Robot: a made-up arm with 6 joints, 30 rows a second.
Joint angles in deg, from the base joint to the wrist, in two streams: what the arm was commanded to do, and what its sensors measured. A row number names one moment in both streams.
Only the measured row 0 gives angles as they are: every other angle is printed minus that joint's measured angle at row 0.
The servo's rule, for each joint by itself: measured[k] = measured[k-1] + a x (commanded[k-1-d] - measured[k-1]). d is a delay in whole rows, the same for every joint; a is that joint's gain. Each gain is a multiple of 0.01, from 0.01 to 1. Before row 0 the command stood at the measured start. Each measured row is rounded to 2 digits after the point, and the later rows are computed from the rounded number. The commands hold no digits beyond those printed.
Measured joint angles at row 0:
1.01, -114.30, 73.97, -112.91, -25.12, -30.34
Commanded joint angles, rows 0 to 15:
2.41, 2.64, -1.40, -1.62, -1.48, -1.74
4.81, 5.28, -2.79, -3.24, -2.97, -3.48
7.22, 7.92, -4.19, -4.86, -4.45, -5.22
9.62, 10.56, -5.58, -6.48, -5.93, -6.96
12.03, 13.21, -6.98, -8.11, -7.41, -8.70
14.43, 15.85, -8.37, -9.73, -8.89, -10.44
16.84, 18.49, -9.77, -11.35, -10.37, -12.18
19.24, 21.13, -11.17, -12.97, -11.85, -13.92
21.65, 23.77, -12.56, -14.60, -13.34, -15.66
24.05, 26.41, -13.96, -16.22, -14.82, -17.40
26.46, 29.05, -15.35, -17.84, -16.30, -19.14
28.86, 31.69, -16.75, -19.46, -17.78, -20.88
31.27, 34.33, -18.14, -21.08, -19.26, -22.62
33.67, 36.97, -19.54, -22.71, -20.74, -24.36
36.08, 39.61, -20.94, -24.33, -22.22, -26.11
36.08, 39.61, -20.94, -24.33, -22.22, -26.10
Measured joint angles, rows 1 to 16:
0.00, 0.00, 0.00, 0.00, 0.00, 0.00
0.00, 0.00, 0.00, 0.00, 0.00, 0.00
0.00, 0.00, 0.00, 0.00, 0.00, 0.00
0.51, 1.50, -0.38, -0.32, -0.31, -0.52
1.41, 3.65, -1.03, -0.90, -0.87, -1.41
2.63, 6.08, -1.88, -1.69, -1.62, -2.55
4.10, 8.63, -2.88, -2.65, -2.53, -3.87
5.77, 11.24, -3.99, -3.74, -3.55, -5.32
7.59, 13.87, -5.17, -4.94, -4.67, -6.86
9.53, 16.50, -6.41, -6.22, -5.87, -8.46
11.57, 19.14, -7.70, -7.57, -7.13, -10.10
13.69, 21.78, -9.01, -8.98, -8.43, -11.77
15.87, 24.42, -10.35, -10.43, -9.77, -13.46
18.09, 27.06, -11.70, -11.91, -11.14, -15.16
20.35, 29.70, -13.06, -13.42, -12.53, -16.88
22.64, 32.34, -14.43, -14.95, -13.94, -18.60
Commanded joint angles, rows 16 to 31:
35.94, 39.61, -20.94, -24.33, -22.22, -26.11
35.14, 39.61, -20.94, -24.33, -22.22, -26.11
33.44, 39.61, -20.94, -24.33, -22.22, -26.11
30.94, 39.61, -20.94, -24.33, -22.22, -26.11
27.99, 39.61, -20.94, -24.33, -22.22, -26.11
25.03, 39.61, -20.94, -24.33, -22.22, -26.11
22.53, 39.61, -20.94, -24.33, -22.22, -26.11
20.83, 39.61, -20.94, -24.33, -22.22, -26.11
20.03, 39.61, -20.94, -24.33, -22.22, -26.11
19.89, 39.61, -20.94, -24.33, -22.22, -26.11
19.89, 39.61, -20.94, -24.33, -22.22, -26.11
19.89, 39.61, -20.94, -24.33, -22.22, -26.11
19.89, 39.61, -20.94, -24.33, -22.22, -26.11
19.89, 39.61, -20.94, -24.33, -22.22, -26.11
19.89, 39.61, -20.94, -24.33, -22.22, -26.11
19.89, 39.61, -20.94, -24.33, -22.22, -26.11
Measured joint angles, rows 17 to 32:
24.96, 34.98, -15.81, -16.50, -15.37, -20.33
27.30, 37.62, -17.20, -18.07, -16.81, -22.06
29.14, 38.75, -18.21, -19.32, -17.95, -23.27
30.57, 39.24, -18.95, -20.32, -18.85, -24.12
31.53, 39.45, -19.49, -21.12, -19.56, -24.72
31.93, 39.54, -19.88, -21.76, -20.12, -25.14
31.72, 39.58, -20.17, -22.27, -20.56, -25.43
30.94, 39.60, -20.38, -22.68, -20.91, -25.63
29.70, 39.61, -20.53, -23.01, -21.19, -25.77
28.19, 39.61, -20.64, -23.27, -21.41, -25.87
26.64, 39.61, -20.72, -23.48, -21.58, -25.94
25.25, 39.61, -20.78, -23.65, -21.71, -25.99
24.12, 39.61, -20.82, -23.79, -21.82, -26.03
23.23, 39.61, -20.85, -23.90, -21.90, -26.05
22.53, 39.61, -20.87, -23.99, -21.97, -26.07
21.98, 39.61, -20.89, -24.06, -22.02, -26.08

